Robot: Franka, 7 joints.
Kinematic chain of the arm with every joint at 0, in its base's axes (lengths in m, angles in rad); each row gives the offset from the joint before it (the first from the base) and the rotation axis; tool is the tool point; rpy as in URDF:
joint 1: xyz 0 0 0.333 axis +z
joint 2: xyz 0 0 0 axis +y
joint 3: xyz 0 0 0.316 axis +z
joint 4: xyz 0.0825 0 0 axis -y
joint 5: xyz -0.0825 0 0.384 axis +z
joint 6: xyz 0 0 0 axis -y
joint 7: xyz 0.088 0 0 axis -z
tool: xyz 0 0 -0.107 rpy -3.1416 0 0
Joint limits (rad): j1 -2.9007..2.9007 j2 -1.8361..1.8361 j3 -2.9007..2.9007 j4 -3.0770..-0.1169 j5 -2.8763..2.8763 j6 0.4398..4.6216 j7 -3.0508..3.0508
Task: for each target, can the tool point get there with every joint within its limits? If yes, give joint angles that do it. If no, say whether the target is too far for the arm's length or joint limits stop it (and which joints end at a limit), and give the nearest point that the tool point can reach.
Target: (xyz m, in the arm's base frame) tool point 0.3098 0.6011 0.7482
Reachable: yes | joints 1.4167 1.1156 -2.4646 -0.3587 1.2086 1.4420 -0.4697
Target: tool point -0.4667 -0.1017 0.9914
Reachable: yes | joints -0.9383 0.0435 -2.0627 -1.0185 0.6921 2.3369 0.2475
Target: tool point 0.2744 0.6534 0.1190
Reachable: yes | joints -1.1659 -1.4080 2.1402 -1.4273 2.1778 2.7170 1.0616
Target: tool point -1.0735 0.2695 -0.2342
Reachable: no: too far | nearest point -0.7405 0.1859 -0.0583 | short by 0.386 m
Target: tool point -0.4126 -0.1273 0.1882
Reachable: yes | joints 1.6869 -1.0180 2.0283 -2.3050 -0.4880 1.7910 -0.6292
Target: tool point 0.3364 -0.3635 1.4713
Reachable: no: too far | nearest point 0.2325 -0.2512 1.1197 | short by 0.383 m
